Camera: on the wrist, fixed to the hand. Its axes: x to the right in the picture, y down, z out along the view.
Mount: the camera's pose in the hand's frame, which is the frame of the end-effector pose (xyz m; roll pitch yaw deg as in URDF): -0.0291 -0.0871 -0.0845 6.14 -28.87 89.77
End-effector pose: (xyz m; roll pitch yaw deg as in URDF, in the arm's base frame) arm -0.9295 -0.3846 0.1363 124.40 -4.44 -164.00
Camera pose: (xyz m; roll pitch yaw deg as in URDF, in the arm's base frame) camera -0.8706 -0.4914 0.1100 -169.10 -26.66 103.99
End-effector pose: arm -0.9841 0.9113 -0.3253 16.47 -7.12 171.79
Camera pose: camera -0.9600 0.9680 -0.4338 -3.85 -44.93 -91.34
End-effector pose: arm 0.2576 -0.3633 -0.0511 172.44 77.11 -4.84
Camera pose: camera 0.3296 -0.2716 -0.0066 108.07 4.85 -115.62
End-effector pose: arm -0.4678 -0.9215 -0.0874 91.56 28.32 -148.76
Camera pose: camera -0.3665 -0.9616 -0.1482 139.09 -49.23 160.38
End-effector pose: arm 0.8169 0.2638 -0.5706 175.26 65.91 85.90
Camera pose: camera 0.7275 0.3288 -0.5126 118.24 9.79 -26.26
